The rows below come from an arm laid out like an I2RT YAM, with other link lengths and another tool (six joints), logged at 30 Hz.
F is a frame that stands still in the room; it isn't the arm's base.
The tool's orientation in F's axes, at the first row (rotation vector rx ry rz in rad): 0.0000 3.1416 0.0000
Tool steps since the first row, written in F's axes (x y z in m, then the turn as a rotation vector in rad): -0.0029 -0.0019 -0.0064 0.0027 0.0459 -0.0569; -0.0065 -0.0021 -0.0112 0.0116 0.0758 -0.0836; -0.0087 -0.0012 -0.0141 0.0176 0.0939 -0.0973; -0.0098 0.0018 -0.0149 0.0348 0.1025 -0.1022; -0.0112 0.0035 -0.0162 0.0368 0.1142 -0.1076; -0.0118 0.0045 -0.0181 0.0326 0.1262 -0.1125; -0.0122 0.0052 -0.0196 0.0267 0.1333 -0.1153; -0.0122 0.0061 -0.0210 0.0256 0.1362 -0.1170; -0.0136 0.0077 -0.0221 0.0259 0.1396 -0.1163; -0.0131 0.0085 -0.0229 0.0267 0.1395 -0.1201; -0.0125 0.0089 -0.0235 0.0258 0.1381 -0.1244; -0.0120 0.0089 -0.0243 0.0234 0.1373 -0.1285
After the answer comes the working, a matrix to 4 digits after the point.
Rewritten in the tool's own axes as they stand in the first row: 0.0029 -0.0019 0.0064 -0.0027 0.0459 0.0569; 0.0065 -0.0021 0.0112 -0.0116 0.0758 0.0836; 0.0087 -0.0012 0.0141 -0.0176 0.0939 0.0973; 0.0098 0.0018 0.0149 -0.0348 0.1025 0.1022; 0.0112 0.0035 0.0162 -0.0368 0.1142 0.1076; 0.0118 0.0045 0.0181 -0.0326 0.1262 0.1125; 0.0122 0.0052 0.0196 -0.0267 0.1333 0.1153; 0.0122 0.0061 0.0210 -0.0256 0.1362 0.1170; 0.0136 0.0077 0.0221 -0.0259 0.1396 0.1163; 0.0131 0.0085 0.0229 -0.0267 0.1395 0.1201; 0.0125 0.0089 0.0235 -0.0258 0.1381 0.1244; 0.0120 0.0089 0.0243 -0.0234 0.1373 0.1285
The tool's axes in the first row as the columns of a matrix, in F's axes (rounded; the answer above uses it unrounded):
-1.0000 0.0000 0.0000
0.0000 1.0000 0.0000
0.0000 0.0000 -1.0000

